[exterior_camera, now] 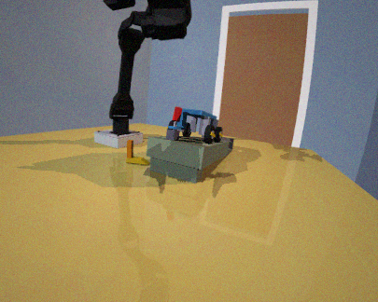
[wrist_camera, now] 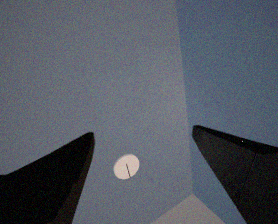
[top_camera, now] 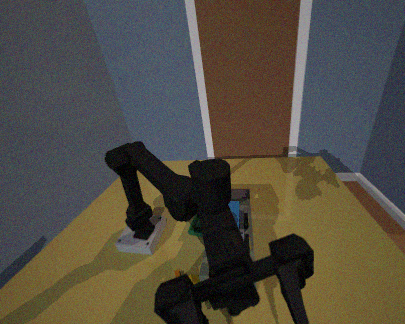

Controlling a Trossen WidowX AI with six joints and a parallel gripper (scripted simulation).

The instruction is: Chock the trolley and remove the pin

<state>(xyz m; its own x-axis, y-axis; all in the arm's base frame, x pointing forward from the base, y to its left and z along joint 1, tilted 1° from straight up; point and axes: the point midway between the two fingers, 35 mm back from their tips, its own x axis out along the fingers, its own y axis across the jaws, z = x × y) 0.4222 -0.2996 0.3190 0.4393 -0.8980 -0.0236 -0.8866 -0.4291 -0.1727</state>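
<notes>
The yellow chock is 220 mm behind my gripper tip, 220 mm to the left of it and 330 mm below it. From my gripper tip the other things lie so: grey ramp: 110 mm behind, 360 mm to the left, 300 mm below; then red-headed stop pin: 120 mm behind, 250 mm to the left, 220 mm below; then blue trolley: 100 mm behind, 350 mm to the left, 240 mm below.
</notes>
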